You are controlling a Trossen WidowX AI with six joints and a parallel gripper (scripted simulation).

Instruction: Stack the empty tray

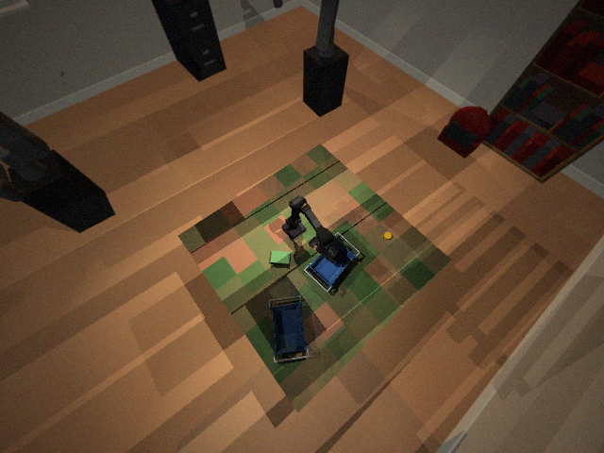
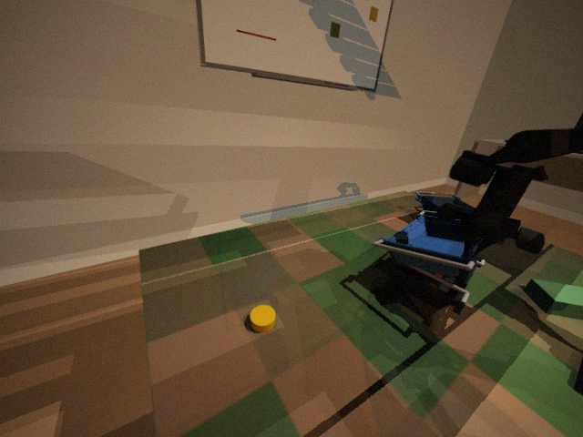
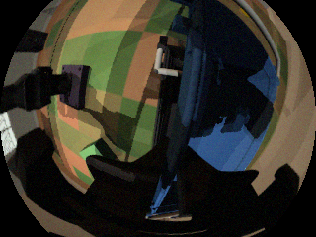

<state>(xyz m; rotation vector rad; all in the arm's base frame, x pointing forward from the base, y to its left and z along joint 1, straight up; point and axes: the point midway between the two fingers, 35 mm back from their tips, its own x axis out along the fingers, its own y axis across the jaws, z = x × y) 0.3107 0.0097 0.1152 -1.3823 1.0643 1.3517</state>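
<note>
Right now the blue tray is 7 cm ahead of my gripper tip, 2 cm to the left of it and 2 cm above it. From my gripper tip the other things lie so: yellow disc (13 cm ahead, 47 cm to the left, 10 cm below); green block (17 cm behind, 21 cm to the right, 9 cm below).
</note>
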